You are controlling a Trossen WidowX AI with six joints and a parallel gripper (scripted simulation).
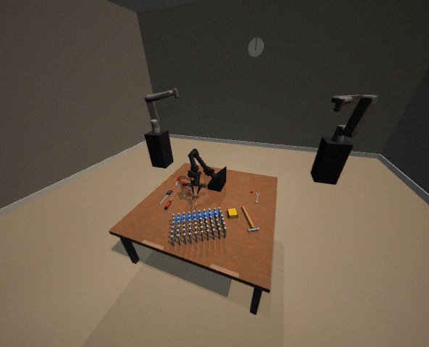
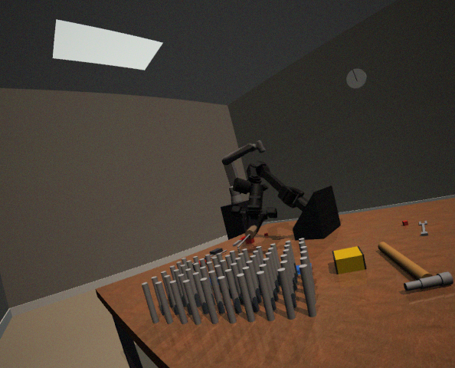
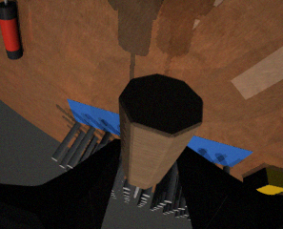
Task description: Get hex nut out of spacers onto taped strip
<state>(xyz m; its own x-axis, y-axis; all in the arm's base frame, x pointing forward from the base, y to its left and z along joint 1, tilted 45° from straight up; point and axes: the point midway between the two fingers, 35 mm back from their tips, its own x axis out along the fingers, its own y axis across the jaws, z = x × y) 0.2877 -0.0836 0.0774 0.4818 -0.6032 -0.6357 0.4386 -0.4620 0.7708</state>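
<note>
Right now my gripper tip is 15 cm short of the blue taped strip, 8 cm to the right of it and 12 cm above it. Round my gripper tip: yellow block (5 cm ahead, 38 cm to the left, 10 cm below); grey wrench (25 cm behind, 58 cm to the left, 12 cm below).
</note>
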